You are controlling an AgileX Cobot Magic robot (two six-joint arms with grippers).
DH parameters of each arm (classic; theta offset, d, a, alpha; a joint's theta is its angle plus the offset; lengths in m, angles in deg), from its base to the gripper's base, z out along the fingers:
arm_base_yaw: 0 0.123 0 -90
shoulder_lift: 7.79 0 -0.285 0
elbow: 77.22 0 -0.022 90
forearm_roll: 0 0.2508 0 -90
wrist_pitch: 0 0 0.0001 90
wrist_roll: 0 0.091 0 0
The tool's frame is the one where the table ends.
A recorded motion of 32 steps. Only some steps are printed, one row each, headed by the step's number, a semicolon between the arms.
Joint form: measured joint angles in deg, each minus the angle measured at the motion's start. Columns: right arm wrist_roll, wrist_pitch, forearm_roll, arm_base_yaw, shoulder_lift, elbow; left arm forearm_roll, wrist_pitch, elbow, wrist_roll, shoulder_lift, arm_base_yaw.
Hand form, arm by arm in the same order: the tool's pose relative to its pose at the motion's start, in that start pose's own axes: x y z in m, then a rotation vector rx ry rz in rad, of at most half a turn. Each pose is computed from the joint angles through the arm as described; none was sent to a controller.
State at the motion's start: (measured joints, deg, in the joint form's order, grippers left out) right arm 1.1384 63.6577 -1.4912 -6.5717 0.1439 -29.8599; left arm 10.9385 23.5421 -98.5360 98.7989 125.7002 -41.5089
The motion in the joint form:
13: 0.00 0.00 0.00 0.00 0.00 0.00; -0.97 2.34 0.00 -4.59 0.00 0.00
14: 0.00 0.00 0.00 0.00 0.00 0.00; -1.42 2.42 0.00 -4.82 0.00 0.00
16: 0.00 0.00 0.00 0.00 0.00 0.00; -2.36 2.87 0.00 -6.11 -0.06 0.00
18: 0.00 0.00 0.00 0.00 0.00 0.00; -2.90 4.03 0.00 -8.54 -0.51 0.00
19: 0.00 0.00 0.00 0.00 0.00 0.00; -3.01 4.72 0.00 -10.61 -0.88 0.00
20: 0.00 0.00 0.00 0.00 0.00 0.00; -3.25 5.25 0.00 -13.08 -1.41 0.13
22: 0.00 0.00 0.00 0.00 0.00 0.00; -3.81 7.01 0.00 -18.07 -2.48 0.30
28: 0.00 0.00 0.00 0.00 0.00 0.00; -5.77 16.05 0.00 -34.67 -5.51 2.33
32: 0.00 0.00 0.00 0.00 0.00 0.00; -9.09 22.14 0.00 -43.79 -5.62 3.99
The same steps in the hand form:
13: 0.0000 0.0000 0.0000 0.0000 0.0000 0.0000; -0.0012 -0.0036 -0.0001 0.0398 -0.0117 -0.0955
14: 0.0000 0.0000 0.0000 0.0000 0.0000 0.0000; -0.0016 -0.0036 -0.0001 0.0408 -0.0150 -0.1066
16: 0.0000 0.0000 0.0000 0.0000 0.0000 0.0000; -0.0022 -0.0039 -0.0005 0.0471 -0.0221 -0.1440
18: 0.0000 0.0000 0.0000 0.0000 0.0000 0.0000; -0.0020 -0.0035 -0.0038 0.0598 -0.0253 -0.1953
19: 0.0000 0.0000 0.0000 0.0000 0.0000 0.0000; -0.0014 -0.0028 -0.0064 0.0660 -0.0248 -0.2335
20: 0.0000 0.0000 0.0000 0.0000 0.0000 0.0000; 0.0004 -0.0014 -0.0101 0.0670 -0.0227 -0.2825
22: 0.0000 0.0000 0.0000 0.0000 0.0000 0.0000; 0.0030 0.0004 -0.0178 0.0809 -0.0205 -0.3814
28: 0.0000 0.0000 0.0000 0.0000 0.0000 0.0000; 0.0199 -0.0056 -0.0402 0.1943 0.0127 -0.7276
32: 0.0000 0.0000 0.0000 0.0000 0.0000 0.0000; 0.0264 -0.0179 -0.0430 0.3075 0.0285 -0.9519

